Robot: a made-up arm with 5 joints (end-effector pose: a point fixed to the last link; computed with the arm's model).
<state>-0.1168 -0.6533 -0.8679 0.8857 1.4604</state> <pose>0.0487 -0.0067 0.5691 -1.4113 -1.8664 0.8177</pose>
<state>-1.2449 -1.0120 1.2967 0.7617 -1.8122</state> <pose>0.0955 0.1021 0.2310 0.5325 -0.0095 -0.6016</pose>
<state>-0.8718 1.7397 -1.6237 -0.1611 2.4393</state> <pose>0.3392 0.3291 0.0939 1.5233 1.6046 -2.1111</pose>
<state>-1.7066 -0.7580 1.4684 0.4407 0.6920</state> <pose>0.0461 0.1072 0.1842 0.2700 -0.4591 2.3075</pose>
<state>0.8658 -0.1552 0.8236 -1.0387 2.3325</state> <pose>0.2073 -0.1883 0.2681 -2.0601 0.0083 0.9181</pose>
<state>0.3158 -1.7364 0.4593 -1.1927 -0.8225</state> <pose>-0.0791 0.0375 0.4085 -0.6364 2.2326 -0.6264</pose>
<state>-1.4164 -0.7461 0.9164 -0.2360 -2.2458</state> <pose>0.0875 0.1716 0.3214 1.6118 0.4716 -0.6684</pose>
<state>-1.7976 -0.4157 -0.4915 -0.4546 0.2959</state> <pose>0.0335 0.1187 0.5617 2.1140 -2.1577 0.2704</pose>
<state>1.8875 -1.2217 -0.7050 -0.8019 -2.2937</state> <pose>0.1227 0.2261 0.4797 0.5052 -2.1830 1.2530</pose>
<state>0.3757 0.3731 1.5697 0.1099 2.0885</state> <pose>0.1041 -0.0258 0.1131 0.5060 0.1922 1.6285</pose>
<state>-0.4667 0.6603 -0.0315 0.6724 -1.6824</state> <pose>0.3680 0.1512 0.1479 0.2568 -0.1311 -1.2563</pose>
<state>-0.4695 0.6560 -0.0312 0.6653 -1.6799</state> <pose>0.3679 0.1522 0.1493 0.2673 -0.1363 -1.2503</pose>
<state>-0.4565 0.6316 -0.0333 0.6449 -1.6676</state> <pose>0.3714 0.1489 0.1577 0.3098 -0.1630 -1.2479</pose>
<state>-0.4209 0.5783 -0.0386 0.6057 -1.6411</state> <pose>0.3793 0.1388 0.1764 0.3958 -0.2243 -1.2486</pose>
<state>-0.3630 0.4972 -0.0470 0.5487 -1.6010</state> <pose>0.3890 0.1206 0.2054 0.5174 -0.3276 -1.2494</pose>
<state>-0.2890 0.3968 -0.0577 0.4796 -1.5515</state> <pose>0.3962 0.0954 0.2420 0.6534 -0.4726 -1.2451</pose>
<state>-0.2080 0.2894 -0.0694 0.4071 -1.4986</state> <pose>0.3972 0.0662 0.2813 0.7793 -0.6474 -1.2324</pose>
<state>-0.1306 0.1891 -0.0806 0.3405 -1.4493</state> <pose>0.3915 0.0383 0.3178 0.8766 -0.8274 -1.2120</pose>
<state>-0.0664 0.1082 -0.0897 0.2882 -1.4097</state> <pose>0.3821 0.0158 0.3464 0.9386 -0.9828 -1.1899</pose>
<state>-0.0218 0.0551 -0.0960 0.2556 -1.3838</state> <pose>0.3736 0.0010 0.3648 0.9694 -1.0895 -1.1738</pose>
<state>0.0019 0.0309 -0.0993 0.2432 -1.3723</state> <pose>0.3690 -0.0065 0.3730 0.9786 -1.1396 -1.1691</pose>
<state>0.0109 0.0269 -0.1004 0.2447 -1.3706</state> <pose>0.3682 -0.0093 0.3743 0.9756 -1.1485 -1.1736</pose>
